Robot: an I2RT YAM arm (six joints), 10 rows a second.
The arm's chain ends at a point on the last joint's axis. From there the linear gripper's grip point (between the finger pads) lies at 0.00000 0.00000 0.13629 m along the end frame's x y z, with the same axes.
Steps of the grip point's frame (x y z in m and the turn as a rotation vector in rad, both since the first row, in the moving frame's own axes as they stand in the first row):
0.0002 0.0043 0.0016 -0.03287 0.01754 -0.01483
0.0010 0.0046 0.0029 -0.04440 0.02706 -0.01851
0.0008 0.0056 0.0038 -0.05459 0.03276 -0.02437
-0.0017 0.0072 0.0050 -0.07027 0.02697 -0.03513
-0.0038 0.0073 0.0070 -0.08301 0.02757 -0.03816
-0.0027 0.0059 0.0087 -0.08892 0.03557 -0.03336
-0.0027 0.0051 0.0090 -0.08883 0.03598 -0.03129
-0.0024 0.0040 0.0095 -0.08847 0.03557 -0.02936
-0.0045 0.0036 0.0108 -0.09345 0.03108 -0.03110
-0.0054 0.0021 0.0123 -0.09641 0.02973 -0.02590
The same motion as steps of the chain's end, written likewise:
-0.0022 -0.0002 0.0017 -0.03287 0.01754 -0.01483
-0.0027 -0.0014 0.0031 -0.04440 0.02706 -0.01851
-0.0038 -0.0018 0.0041 -0.05459 0.03276 -0.02437
-0.0055 -0.0023 0.0054 -0.07027 0.02697 -0.03513
-0.0078 -0.0039 0.0075 -0.08301 0.02757 -0.03816
-0.0077 -0.0061 0.0093 -0.08892 0.03557 -0.03336
-0.0078 -0.0069 0.0096 -0.08883 0.03598 -0.03129
-0.0074 -0.0080 0.0101 -0.08847 0.03557 -0.02936
-0.0089 -0.0090 0.0115 -0.09345 0.03108 -0.03110
-0.0096 -0.0110 0.0130 -0.09641 0.02973 -0.02590

